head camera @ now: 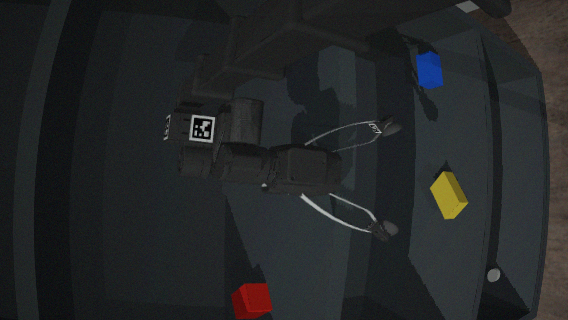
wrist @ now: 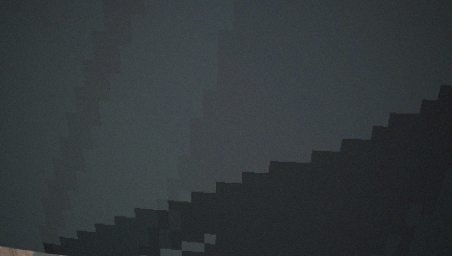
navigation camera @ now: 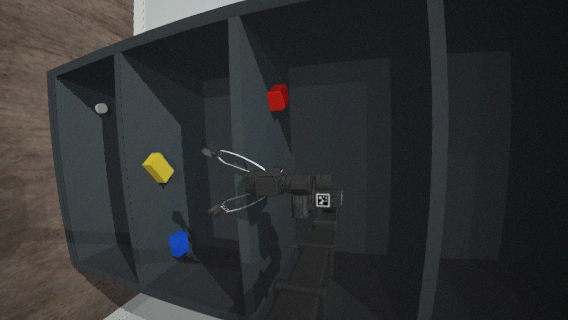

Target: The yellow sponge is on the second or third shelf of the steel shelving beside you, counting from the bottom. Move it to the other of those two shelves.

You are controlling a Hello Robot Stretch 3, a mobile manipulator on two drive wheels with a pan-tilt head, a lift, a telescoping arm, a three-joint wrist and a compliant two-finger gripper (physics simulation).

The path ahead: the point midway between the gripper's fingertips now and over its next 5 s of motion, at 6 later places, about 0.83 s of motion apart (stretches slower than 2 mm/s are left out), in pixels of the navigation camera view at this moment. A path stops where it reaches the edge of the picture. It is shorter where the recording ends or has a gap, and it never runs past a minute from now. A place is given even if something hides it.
The gripper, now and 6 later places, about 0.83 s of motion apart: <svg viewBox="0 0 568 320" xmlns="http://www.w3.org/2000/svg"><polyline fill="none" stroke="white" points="205,181 212,180 191,182 176,184 215,177 210,178 184,185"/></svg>
